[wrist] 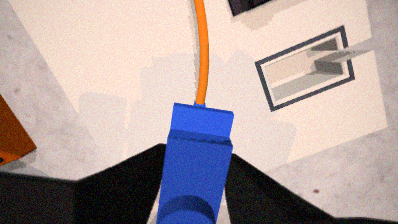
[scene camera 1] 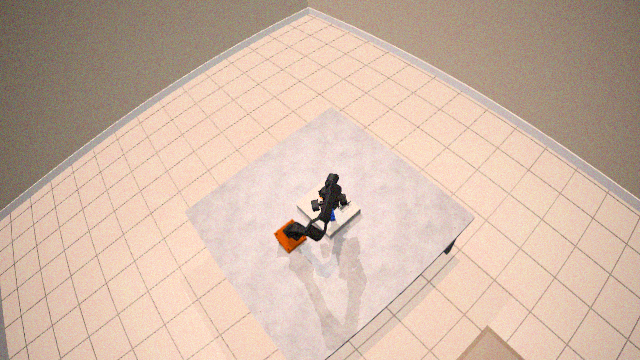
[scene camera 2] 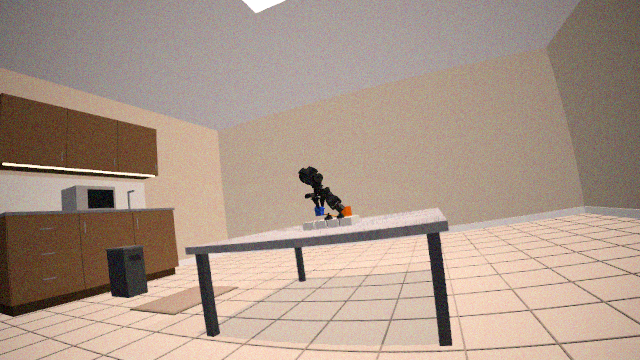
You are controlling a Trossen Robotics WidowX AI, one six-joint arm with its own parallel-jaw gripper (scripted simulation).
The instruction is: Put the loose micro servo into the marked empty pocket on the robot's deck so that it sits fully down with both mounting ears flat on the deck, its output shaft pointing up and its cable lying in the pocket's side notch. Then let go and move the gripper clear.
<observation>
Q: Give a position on a cream deck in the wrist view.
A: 122, 73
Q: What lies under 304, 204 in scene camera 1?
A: A cream deck.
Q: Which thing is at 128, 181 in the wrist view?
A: My gripper.
</observation>
